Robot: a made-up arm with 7 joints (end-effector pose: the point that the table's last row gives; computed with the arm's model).
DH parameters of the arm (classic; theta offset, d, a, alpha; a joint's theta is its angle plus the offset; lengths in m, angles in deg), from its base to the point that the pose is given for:
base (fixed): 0 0 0 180
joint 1: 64.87 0 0.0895 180
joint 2: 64.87 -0.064 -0.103 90
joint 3: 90 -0.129 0.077 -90
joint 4: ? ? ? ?
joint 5: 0 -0.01 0.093 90
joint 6: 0 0.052 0.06 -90
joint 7: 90 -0.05 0.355 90
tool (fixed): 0 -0.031 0 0
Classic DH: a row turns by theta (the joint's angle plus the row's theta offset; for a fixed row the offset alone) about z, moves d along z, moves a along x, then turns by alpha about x.
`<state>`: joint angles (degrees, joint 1 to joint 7).
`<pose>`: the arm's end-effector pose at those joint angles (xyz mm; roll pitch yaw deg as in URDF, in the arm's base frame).
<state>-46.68 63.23 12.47 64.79 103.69 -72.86 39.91</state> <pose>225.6 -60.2 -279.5 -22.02 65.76 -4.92</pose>
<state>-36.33 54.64 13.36 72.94 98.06 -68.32 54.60</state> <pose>159.5 -124.4 -262.3 -30.61 70.71 -29.15</pose>
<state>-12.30 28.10 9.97 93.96 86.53 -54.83 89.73</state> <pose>-92.9 -156.7 -196.3 -79.08 64.15 -126.89</pose>
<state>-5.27 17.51 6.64 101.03 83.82 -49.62 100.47</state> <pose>-165.9 -90.4 -164.1 -84.70 55.80 -153.82</pose>
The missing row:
joint 4: 0 -0.036 -0.159 -90
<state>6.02 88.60 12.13 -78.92 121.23 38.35 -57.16</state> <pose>-601.8 144.8 132.4 50.20 -24.09 159.86</pose>
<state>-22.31 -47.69 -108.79 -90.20 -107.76 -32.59 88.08</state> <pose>191.7 211.2 -343.3 33.70 67.31 -74.27</pose>
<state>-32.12 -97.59 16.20 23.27 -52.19 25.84 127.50</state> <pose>-130.5 -14.8 -341.6 -38.09 38.75 -126.25</pose>
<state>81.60 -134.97 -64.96 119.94 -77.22 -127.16 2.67</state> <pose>-157.2 -298.6 -118.4 104.63 23.33 -101.40</pose>
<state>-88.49 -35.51 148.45 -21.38 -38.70 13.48 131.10</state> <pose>61.8 314.9 147.4 -7.91 -53.69 72.18</pose>
